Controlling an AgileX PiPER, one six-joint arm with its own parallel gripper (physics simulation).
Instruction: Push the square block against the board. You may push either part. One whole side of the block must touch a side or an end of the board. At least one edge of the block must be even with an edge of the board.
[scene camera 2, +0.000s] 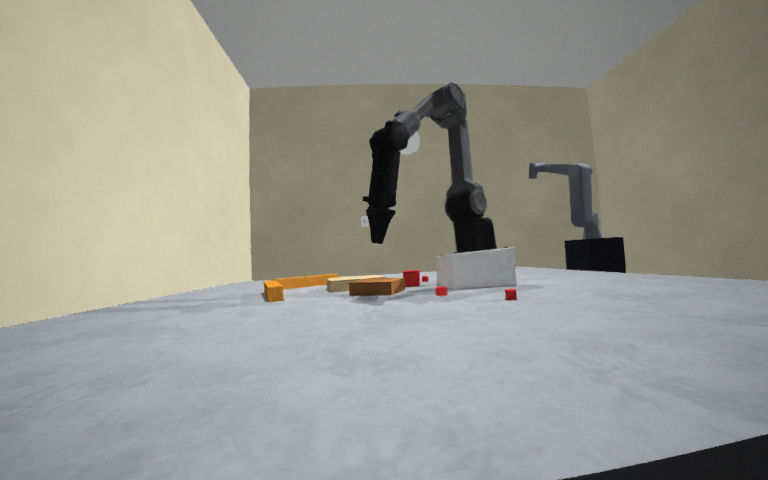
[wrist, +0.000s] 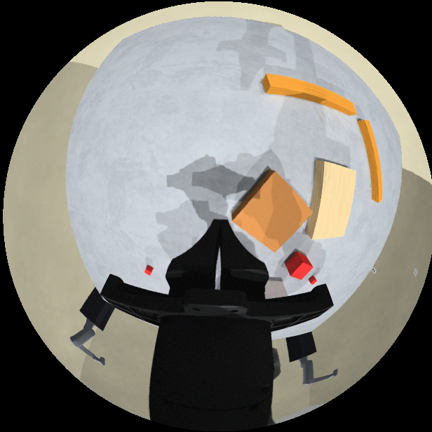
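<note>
The square block (scene camera 2: 370, 288) (wrist: 272, 211) is orange-brown and lies flat, turned at an angle to the board. The board (scene camera 2: 339, 284) (wrist: 334, 200) is pale wood and lies to the right of the block in the wrist view. One corner of the block points at the board's long left side, close to its lower half; whether it touches is unclear. No whole side of the block lies along the board. My gripper (scene camera 2: 378, 242) (wrist: 220, 227) is shut and empty, raised above the table. In the wrist view its tips show just left of the block's left corner.
One orange bar (scene camera 2: 273, 290) (wrist: 310, 92) and a second orange bar (scene camera 2: 305, 281) (wrist: 372, 160) lie beyond the board. A larger red cube (scene camera 2: 411, 277) (wrist: 299, 265) lies near the block and board. Several small red cubes lie around the white base (scene camera 2: 478, 270).
</note>
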